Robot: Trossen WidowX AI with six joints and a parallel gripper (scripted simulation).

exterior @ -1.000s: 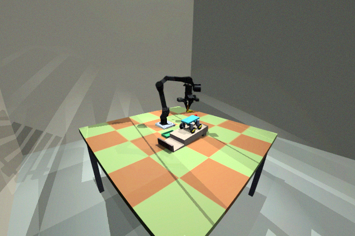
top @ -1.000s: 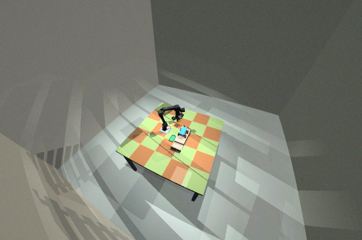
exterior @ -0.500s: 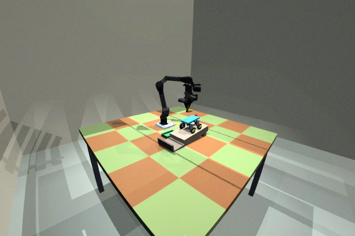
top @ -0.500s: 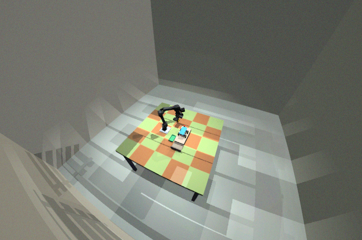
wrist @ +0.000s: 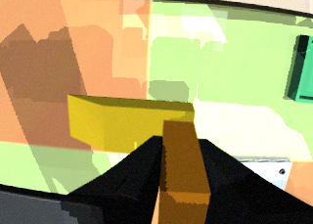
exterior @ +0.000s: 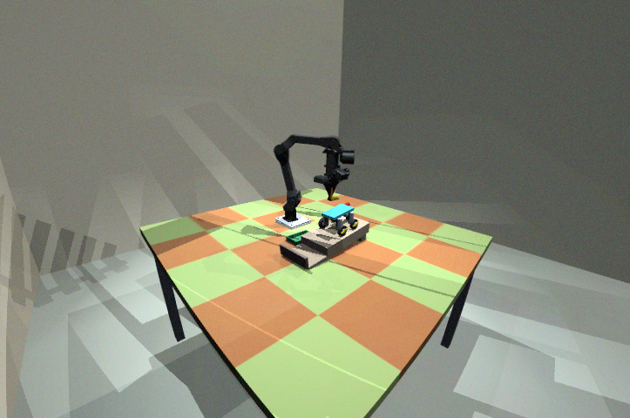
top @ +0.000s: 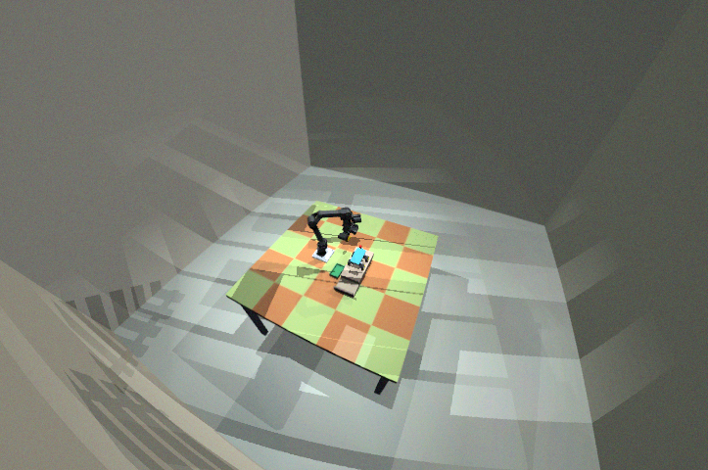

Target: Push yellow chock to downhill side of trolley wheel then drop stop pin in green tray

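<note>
Now: the stop pin 120 mm ahead of my gripper tip, 10 mm to the left of it and 40 mm below it. Also, from my gripper tip: ramp: 150 mm ahead, 90 mm to the right, 130 mm below; then yellow chock: 20 mm to the left, 10 mm below; then trolley: 150 mm ahead, 80 mm to the right, 60 mm below.
</note>
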